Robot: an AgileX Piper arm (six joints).
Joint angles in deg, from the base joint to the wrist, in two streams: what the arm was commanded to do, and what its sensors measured. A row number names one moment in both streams.
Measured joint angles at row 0:
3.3, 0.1, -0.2, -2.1, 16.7, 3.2
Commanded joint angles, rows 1 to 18:
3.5, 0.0, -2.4, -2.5, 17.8, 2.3
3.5, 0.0, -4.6, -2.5, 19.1, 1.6
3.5, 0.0, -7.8, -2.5, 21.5, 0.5
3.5, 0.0, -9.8, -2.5, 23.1, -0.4
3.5, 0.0, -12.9, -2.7, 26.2, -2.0
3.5, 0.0, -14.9, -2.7, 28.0, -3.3
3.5, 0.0, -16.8, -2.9, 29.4, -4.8
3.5, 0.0, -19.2, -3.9, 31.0, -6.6
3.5, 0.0, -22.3, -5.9, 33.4, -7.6
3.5, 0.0, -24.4, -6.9, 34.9, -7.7
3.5, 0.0, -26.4, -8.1, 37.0, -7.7
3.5, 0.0, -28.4, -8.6, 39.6, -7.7
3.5, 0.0, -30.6, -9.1, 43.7, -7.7
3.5, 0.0, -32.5, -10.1, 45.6, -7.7
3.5, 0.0, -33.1, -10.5, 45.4, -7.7
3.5, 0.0, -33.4, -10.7, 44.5, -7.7
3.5, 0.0, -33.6, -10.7, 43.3, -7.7
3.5, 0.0, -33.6, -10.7, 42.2, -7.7
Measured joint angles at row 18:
3.3, -0.1, -32.3, -9.4, 43.2, -7.1
